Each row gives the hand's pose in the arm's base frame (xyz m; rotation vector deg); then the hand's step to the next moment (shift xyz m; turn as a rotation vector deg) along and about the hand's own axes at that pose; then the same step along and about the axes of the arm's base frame.
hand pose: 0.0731 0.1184 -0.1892 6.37 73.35 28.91
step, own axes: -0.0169 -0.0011 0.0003 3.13 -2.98 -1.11
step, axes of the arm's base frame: -0.0027 -0.0080 0.0147 0.46 -1.55 -4.16
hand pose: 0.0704 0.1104 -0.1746 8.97 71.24 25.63
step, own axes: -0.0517 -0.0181 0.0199 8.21 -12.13 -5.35
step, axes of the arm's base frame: 0.0102 -0.0351 0.0454 -0.03 -8.26 -13.23
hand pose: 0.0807 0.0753 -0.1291 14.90 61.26 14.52
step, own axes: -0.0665 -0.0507 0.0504 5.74 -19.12 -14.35
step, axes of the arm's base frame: 0.0181 -0.0739 0.0612 -8.59 -14.86 -17.60
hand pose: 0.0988 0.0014 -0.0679 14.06 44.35 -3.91
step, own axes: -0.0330 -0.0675 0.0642 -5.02 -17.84 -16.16
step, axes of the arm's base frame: 0.0101 -0.0821 0.0541 -17.32 -13.49 -11.07
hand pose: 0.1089 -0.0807 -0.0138 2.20 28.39 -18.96
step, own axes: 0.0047 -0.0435 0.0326 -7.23 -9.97 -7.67
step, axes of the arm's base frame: 0.0049 -0.0464 0.0284 -12.71 -6.36 -2.90
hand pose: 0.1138 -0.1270 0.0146 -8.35 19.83 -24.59
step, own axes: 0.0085 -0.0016 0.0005 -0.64 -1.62 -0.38
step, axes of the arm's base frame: 0.0068 -0.0051 -0.0017 -1.30 -1.21 0.18
